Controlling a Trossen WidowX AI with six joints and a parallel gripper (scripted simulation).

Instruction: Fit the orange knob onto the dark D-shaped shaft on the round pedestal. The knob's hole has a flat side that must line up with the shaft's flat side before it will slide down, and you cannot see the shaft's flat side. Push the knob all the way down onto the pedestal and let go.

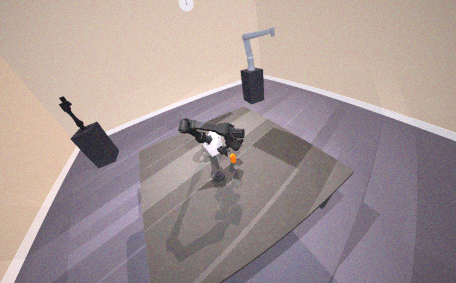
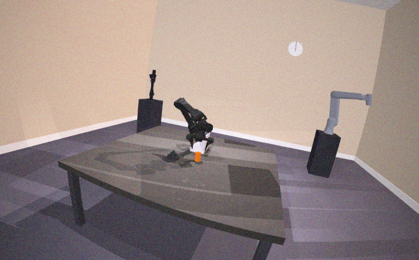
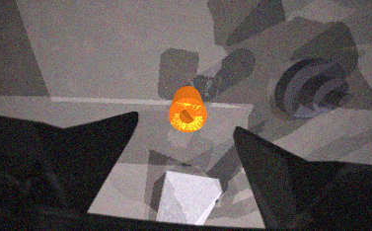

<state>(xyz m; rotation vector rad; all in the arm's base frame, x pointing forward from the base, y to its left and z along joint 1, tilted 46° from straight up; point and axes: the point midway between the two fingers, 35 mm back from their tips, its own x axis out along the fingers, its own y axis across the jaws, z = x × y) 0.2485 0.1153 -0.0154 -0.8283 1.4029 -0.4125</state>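
The orange knob lies 50 mm below my gripper tip. From my gripper tip the other things lie so: round pedestal: 80 mm ahead, 150 mm to the right, 50 mm below.
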